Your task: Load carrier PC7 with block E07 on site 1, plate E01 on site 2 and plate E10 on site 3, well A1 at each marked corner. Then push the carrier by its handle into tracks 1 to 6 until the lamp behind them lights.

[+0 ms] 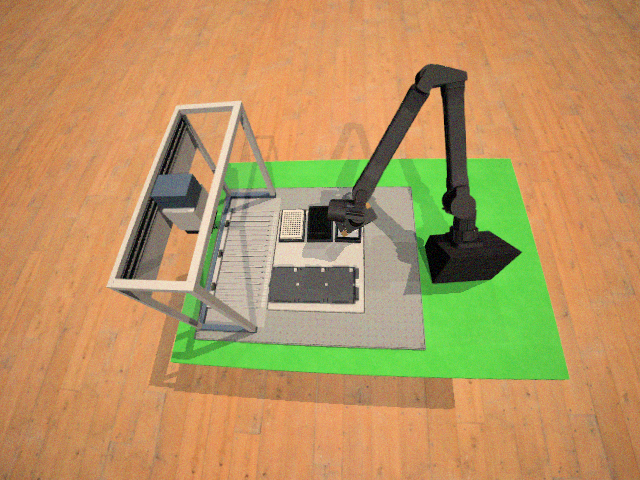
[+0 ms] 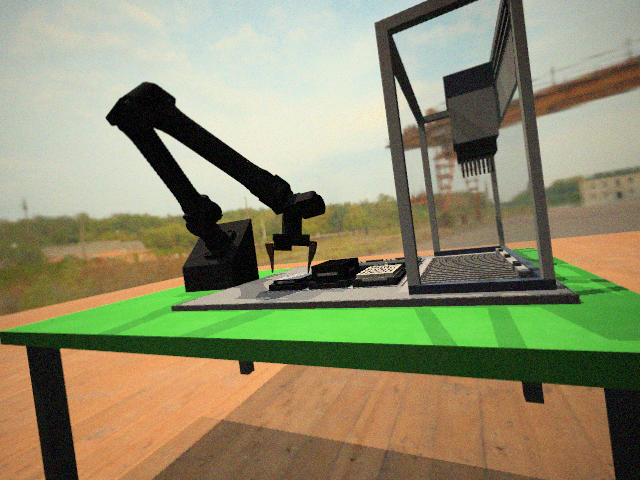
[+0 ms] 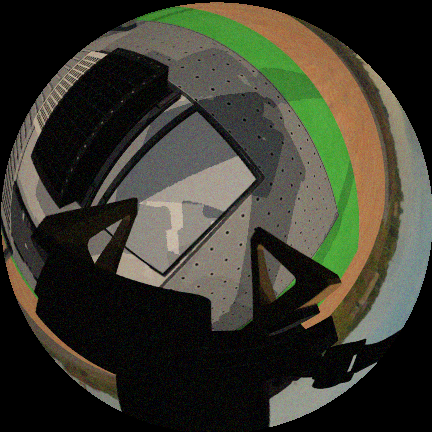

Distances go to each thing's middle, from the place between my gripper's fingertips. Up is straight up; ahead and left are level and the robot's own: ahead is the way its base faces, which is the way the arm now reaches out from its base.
Labels:
Now: the dark carrier (image 1: 311, 284) 230 mm to the left of my hand, 170 mm ahead of it and 20 mm below it.

